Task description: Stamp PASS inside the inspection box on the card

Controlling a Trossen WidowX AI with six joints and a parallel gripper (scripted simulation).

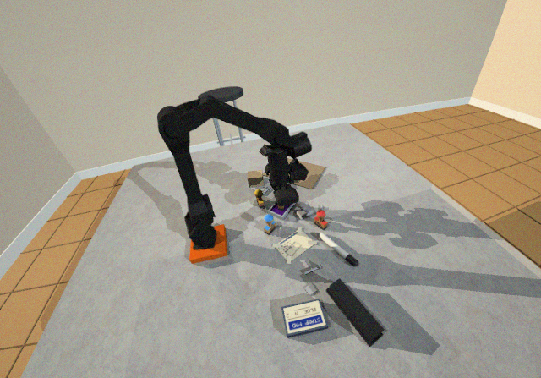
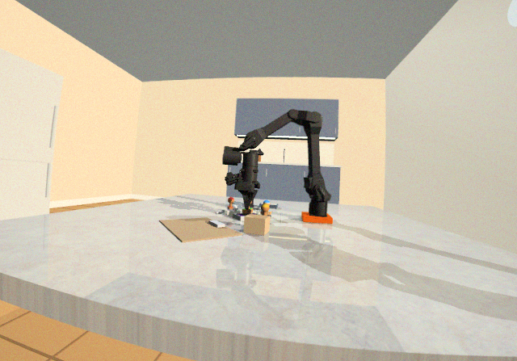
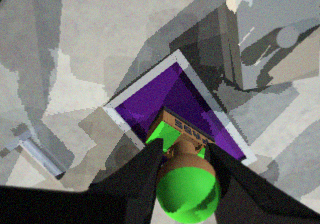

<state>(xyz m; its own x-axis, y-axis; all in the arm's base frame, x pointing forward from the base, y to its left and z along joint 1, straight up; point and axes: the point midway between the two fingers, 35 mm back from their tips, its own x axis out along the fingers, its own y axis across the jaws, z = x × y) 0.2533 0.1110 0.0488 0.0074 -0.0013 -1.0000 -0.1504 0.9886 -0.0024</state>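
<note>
My gripper tip is 3 cm above the purple ink pad. Also, from my gripper tip: yellow-knobbed stamp 8 cm behind, 4 cm to the left, 2 cm below; blue-knobbed stamp 8 cm to the right, 5 cm behind, 2 cm below; green-knobbed stamp right at my gripper tip.
</note>
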